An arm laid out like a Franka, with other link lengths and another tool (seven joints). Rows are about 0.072 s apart.
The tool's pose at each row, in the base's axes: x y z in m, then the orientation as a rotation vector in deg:
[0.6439, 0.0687, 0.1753, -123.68, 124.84, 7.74]
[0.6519, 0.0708, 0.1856, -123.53, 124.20, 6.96]
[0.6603, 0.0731, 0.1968, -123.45, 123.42, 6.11]
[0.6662, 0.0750, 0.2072, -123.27, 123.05, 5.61]
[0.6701, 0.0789, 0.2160, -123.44, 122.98, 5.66]
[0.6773, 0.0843, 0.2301, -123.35, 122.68, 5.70]
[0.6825, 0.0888, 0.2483, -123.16, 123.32, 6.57]
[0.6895, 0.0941, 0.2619, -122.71, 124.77, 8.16]
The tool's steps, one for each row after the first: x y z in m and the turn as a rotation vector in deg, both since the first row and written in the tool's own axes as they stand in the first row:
[-0.0033, -0.0079, -0.0101, 0.75, -0.07, -0.27]
[-0.0070, -0.0161, -0.0210, 1.57, -0.14, -0.64]
[-0.0101, -0.0219, -0.0312, 2.07, -0.21, -0.76]
[-0.0150, -0.0256, -0.0396, 2.00, -0.18, -0.86]
[-0.0220, -0.0326, -0.0531, 2.16, -0.39, -0.97]
[-0.0286, -0.0375, -0.0707, 1.54, -0.54, -0.55]
[-0.0354, -0.0443, -0.0837, 0.31, -0.72, 0.40]

